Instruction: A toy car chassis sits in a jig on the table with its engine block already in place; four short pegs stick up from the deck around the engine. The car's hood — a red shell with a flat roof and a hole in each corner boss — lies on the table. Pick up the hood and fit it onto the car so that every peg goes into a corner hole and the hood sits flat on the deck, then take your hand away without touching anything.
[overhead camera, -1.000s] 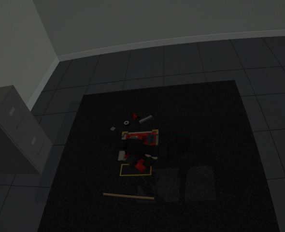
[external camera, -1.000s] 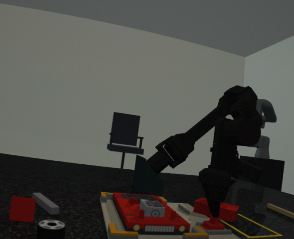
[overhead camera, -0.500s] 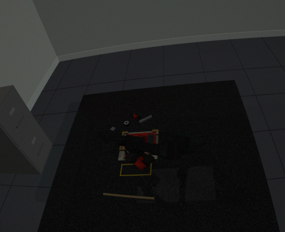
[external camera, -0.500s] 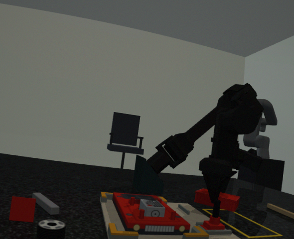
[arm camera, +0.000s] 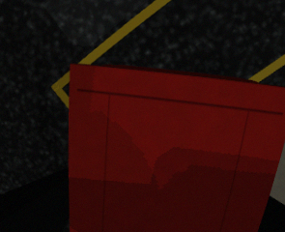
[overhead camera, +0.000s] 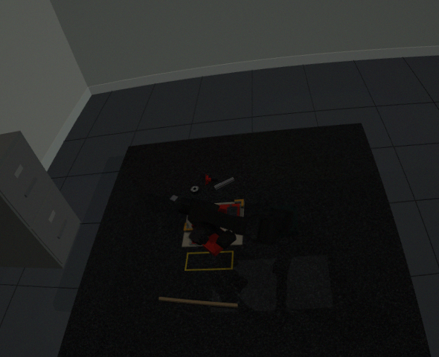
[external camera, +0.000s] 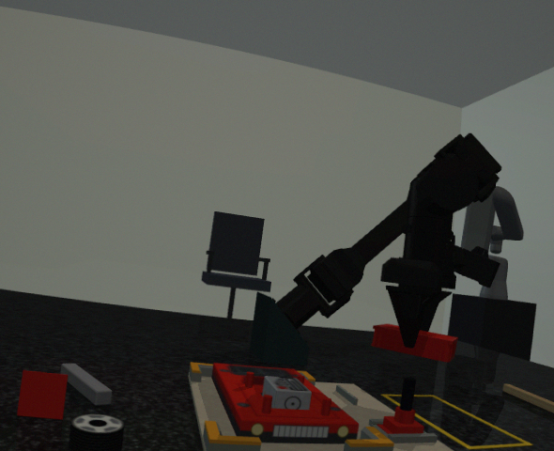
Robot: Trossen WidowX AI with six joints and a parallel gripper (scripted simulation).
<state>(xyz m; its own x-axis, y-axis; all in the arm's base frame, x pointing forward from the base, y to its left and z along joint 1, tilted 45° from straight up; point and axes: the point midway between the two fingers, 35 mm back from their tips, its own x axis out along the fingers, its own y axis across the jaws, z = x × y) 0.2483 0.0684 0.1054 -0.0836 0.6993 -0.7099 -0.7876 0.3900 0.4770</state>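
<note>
The grey engine block is 170 mm to the right of my gripper tip, 90 mm ahead of it and 60 mm below it. Also, from my gripper tip: orange-cornered jig (160 mm to the right, 70 mm below, 60 mm ahead); red hood (10 mm above); wooden stick (220 mm to the left, 70 mm below, 50 mm ahead).
</note>
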